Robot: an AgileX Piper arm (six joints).
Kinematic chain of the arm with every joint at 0, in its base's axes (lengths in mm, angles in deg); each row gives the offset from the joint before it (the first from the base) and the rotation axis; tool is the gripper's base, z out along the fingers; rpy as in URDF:
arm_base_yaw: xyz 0 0 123 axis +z
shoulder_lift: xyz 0 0 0 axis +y
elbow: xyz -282.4 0 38.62 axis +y
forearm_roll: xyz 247.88 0 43.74 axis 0.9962 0 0.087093
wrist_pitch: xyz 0 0 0 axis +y
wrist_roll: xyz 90.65 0 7.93 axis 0.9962 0 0.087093
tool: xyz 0 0 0 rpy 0 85.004 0
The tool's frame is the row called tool.
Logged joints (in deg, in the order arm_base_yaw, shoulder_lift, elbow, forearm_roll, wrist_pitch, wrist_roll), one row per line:
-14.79, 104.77, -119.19, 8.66, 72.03, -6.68
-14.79, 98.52, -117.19, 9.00, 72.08, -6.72
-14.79, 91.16, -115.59, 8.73, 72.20, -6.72
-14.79, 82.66, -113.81, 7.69, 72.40, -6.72
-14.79, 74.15, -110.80, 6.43, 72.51, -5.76
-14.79, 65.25, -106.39, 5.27, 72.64, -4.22
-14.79, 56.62, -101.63, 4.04, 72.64, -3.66
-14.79, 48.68, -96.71, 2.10, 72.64, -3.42
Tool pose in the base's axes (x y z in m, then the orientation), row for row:
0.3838, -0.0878, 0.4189, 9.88, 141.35, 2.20
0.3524, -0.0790, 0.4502, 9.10, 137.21, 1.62
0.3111, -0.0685, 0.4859, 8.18, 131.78, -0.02
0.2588, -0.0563, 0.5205, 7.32, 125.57, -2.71
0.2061, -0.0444, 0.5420, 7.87, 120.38, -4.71
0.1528, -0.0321, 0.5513, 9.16, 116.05, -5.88
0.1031, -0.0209, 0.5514, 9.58, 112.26, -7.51
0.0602, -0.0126, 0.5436, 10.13, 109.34, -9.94
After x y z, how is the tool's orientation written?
As a rotation vector, in degrees.
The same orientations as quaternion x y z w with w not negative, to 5 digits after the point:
0.06586, 0.94228, 0.01467, 0.32794
0.06168, 0.92997, 0.01098, 0.36227
0.05661, 0.91191, -0.00014, 0.40647
0.05180, 0.88855, -0.01918, 0.45545
0.05666, 0.86668, -0.03391, 0.49448
0.06685, 0.84691, -0.04291, 0.52577
0.07071, 0.82863, -0.05543, 0.55253
0.07538, 0.81361, -0.07396, 0.57174

